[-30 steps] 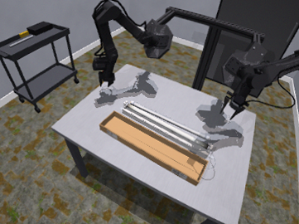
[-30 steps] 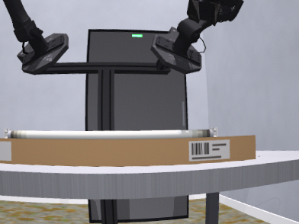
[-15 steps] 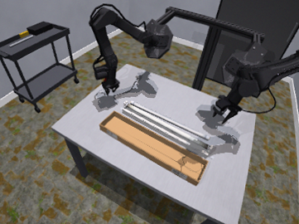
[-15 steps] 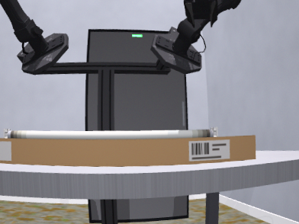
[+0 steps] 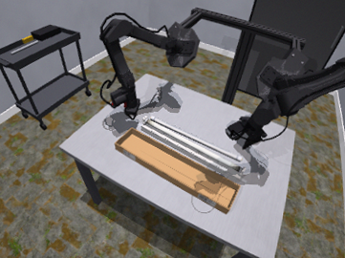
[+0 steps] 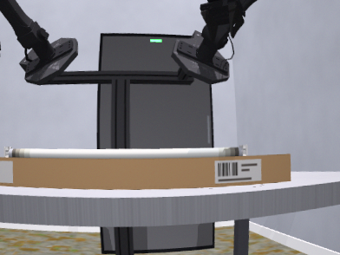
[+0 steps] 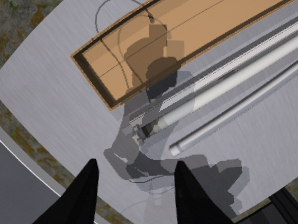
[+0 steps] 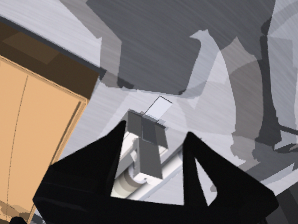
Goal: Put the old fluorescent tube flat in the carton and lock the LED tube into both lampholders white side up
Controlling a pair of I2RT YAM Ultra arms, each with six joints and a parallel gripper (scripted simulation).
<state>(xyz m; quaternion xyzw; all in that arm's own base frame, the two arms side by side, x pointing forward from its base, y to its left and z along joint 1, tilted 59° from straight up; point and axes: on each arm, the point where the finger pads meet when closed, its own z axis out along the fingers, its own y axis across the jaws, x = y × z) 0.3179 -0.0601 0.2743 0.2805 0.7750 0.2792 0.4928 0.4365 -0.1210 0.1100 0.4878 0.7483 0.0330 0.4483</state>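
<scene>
The old fluorescent tube is 36 cm to the left of my right hand, 3 cm below it and 2 cm behind it. Also, from my right hand: light fixture (36 cm to the left, 4 cm below, 2 cm behind); then carton (35 cm to the left, 13 cm ahead, 6 cm below); then LED tube (34 cm to the left, 12 cm behind, 8 cm below).
Now: the old fluorescent tube 110 mm behind my left hand, 230 mm to the right of it and 270 mm below it. From my left hand the other things lie so: light fixture (110 mm behind, 230 mm to the right, 280 mm below); carton (40 mm ahead, 240 mm to the right, 310 mm below); LED tube (210 mm behind, 250 mm to the right, 320 mm below).
</scene>
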